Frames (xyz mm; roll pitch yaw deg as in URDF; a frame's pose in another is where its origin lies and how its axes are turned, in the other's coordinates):
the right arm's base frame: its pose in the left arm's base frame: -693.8 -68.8 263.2 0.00 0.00 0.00
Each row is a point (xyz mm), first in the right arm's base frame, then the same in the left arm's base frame.
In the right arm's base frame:
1: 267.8 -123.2 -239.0
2: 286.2 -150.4 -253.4
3: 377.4 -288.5 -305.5
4: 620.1 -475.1 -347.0
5: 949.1 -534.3 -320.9
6: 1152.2 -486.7 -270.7
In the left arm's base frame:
1: -426.0 -192.0 24.2
2: -407.6 -219.2 9.8
3: -316.4 -357.3 -42.3
4: -73.7 -543.9 -83.8
5: 255.3 -603.1 -57.7
6: 458.4 -555.5 -7.5

